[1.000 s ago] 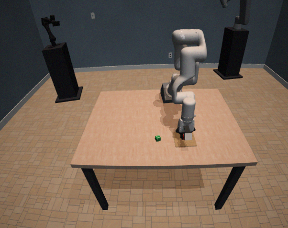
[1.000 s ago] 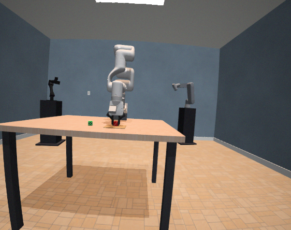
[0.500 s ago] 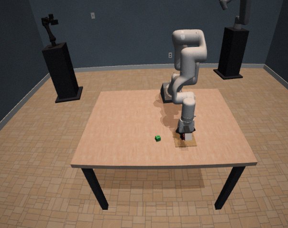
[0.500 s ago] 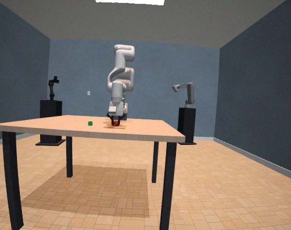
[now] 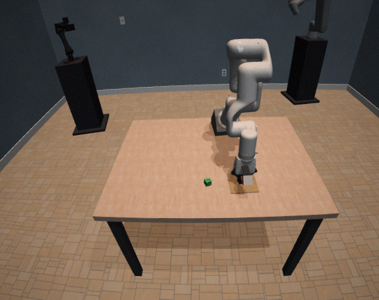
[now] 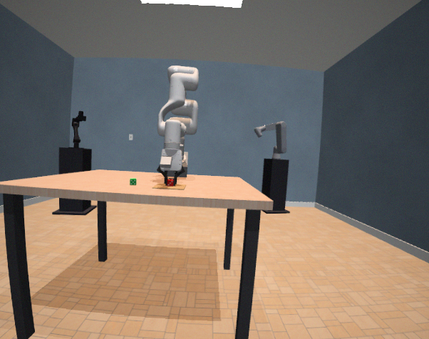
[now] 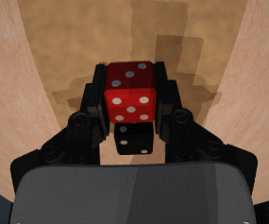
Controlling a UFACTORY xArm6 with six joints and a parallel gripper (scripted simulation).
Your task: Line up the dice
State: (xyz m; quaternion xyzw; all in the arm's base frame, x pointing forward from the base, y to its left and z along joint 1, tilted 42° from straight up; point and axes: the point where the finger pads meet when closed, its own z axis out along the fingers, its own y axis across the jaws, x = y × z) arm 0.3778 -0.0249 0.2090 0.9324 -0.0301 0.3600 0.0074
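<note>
Right now my hand is 10 mm above the red die. Round my hand: black die 50 mm behind, 10 mm below; then green die 30 mm behind, 180 mm to the right, 10 mm below; then tan mat 20 mm below.
</note>
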